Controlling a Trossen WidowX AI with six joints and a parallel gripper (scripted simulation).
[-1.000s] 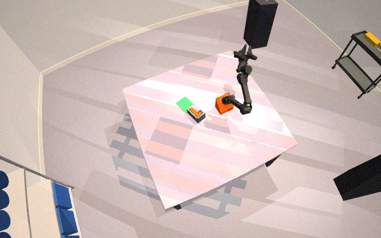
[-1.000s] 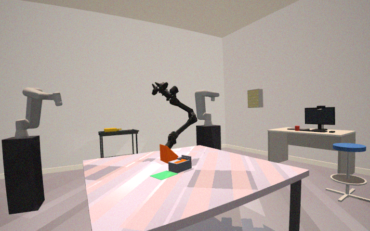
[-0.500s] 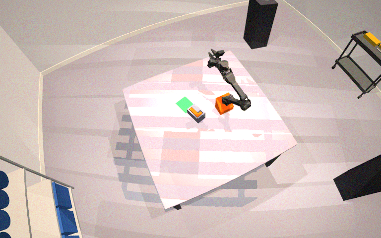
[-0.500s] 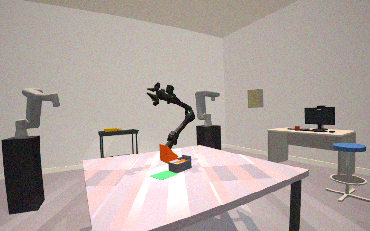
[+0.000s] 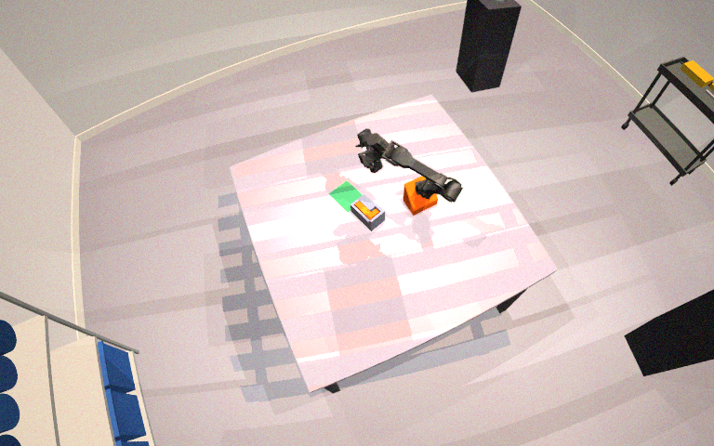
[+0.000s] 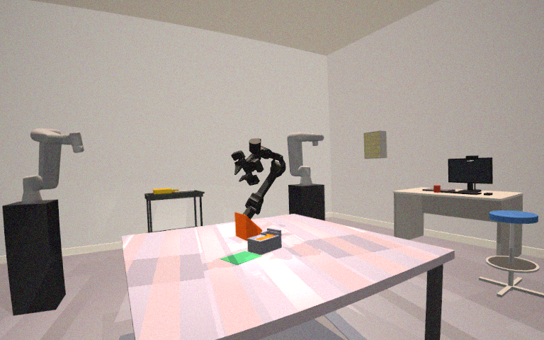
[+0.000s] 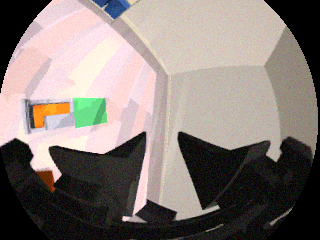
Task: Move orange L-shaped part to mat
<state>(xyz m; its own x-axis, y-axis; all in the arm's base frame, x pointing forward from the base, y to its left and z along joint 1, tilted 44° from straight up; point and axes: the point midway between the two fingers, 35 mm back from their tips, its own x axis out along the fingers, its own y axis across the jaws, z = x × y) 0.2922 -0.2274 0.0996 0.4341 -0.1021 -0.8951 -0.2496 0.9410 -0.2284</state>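
Now: the orange L-shaped part 13 cm to the left of my gripper tip and 31 cm below it. The rest, counted from my gripper tip: green mat (6 cm ahead, 2 cm to the right, 37 cm below).
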